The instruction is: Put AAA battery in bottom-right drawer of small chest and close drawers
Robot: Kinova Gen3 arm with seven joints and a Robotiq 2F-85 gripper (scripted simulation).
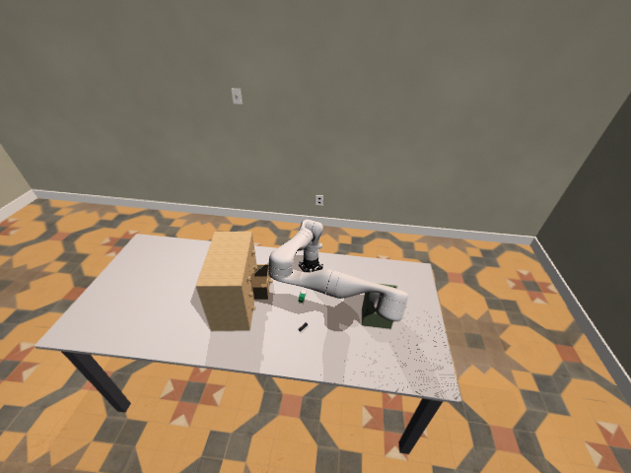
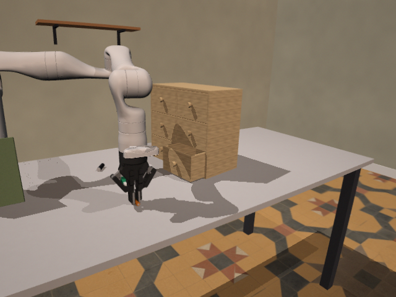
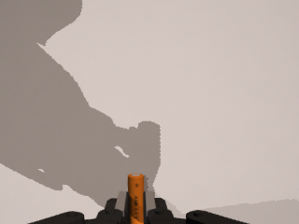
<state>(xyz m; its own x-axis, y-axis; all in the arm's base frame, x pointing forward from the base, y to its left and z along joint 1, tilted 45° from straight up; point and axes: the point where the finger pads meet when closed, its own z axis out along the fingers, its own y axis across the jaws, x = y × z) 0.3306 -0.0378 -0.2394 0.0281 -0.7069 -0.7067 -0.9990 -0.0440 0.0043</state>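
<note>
The white eraser lies 130 mm to the left of my hand, 20 mm ahead of it and 10 mm below it. Also, from my hand: orange AAA battery (10 mm below); then small black cylinder (300 mm to the left, 20 mm behind, 10 mm below).
</note>
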